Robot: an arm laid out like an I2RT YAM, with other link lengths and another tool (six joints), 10 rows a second.
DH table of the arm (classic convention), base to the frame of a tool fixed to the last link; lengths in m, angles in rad. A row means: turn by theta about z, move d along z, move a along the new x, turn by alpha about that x. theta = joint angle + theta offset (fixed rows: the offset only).
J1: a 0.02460, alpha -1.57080, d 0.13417, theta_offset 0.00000
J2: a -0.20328, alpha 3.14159, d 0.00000, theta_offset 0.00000
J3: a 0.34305, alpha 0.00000, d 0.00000, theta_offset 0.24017
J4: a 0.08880, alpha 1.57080, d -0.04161, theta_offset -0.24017
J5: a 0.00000, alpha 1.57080, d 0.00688, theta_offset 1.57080
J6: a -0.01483, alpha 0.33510, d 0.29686, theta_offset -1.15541
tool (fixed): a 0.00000, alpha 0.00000, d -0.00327, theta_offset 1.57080
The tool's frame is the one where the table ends.
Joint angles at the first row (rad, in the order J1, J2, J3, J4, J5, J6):
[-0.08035, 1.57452, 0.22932, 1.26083, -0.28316, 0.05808]
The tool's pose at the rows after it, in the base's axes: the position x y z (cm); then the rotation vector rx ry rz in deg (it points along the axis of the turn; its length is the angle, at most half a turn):
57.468, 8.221, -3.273, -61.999, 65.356, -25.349
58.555, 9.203, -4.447, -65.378, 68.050, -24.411
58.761, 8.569, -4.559, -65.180, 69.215, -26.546
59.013, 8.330, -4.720, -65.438, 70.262, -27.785
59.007, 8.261, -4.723, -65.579, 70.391, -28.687
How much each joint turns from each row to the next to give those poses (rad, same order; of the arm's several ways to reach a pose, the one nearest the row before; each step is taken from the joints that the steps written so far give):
[0.01421, -0.01154, 0.07791, -0.16255, 0.03273, -0.00193]
[0.03548, -0.01630, 0.06035, -0.14756, 0.03371, -0.03612]
[0.01523, 0.00226, 0.00362, -0.00315, 0.05255, -0.00627]
[0.01516, 0.00082, 0.01143, -0.01974, 0.03860, -0.00688]
[0.00926, 0.00223, -0.00066, 0.00502, 0.02085, -0.00587]

